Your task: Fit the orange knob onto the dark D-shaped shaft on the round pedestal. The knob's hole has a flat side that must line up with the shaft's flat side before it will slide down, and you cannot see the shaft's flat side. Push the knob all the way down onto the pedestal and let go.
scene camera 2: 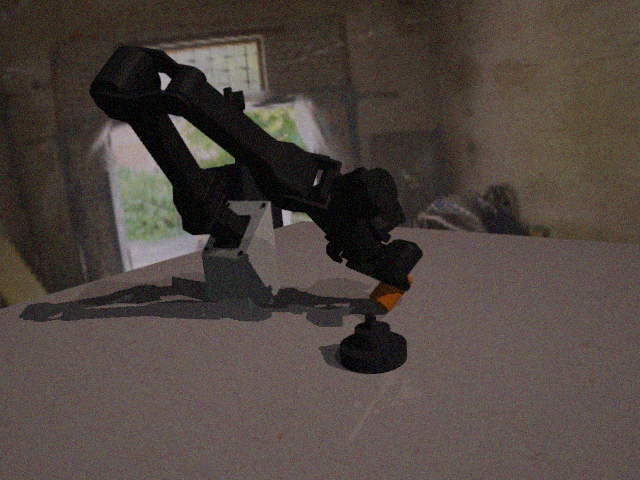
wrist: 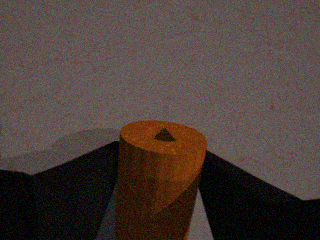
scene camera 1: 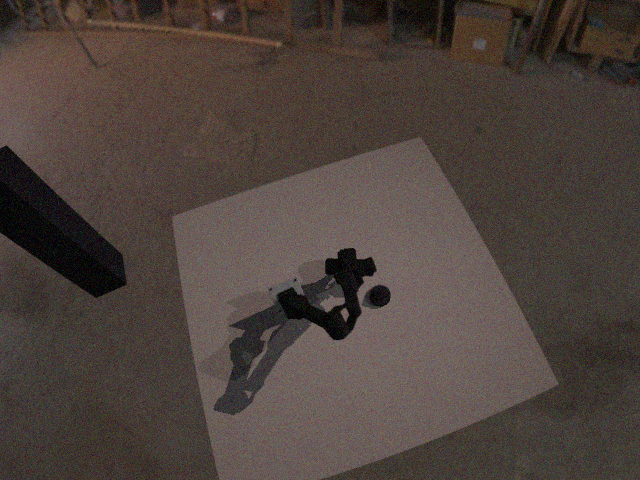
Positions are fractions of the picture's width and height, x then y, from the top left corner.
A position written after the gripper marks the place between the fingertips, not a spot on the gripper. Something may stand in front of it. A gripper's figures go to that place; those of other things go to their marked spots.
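Labels:
The gripper (scene camera 2: 0.62, 0.59) is at a distance of 74 cm from the lens. A dark pedestal (scene camera 2: 0.58, 0.73) is nearer to the lens than the gripper, with 56 cm from the lens to the pedestal.

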